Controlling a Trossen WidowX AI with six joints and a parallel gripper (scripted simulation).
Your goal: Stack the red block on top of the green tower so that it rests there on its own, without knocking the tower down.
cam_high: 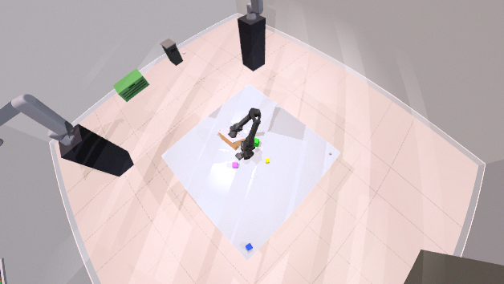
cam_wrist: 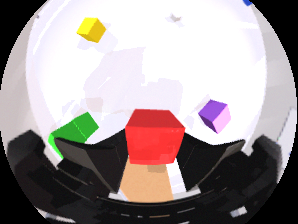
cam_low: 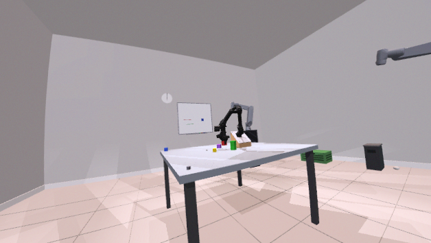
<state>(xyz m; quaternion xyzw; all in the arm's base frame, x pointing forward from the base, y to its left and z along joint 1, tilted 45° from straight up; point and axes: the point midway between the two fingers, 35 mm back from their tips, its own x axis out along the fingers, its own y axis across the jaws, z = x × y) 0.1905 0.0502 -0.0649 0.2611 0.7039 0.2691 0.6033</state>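
Right now the purple cube is 14 cm to the right of my gripper tip and 3 cm below it. Also, from my gripper tip: blue cube 61 cm ahead, 51 cm to the right, 3 cm below; yellow cube 17 cm ahead, 11 cm to the left, 3 cm below; red block 2 cm above.
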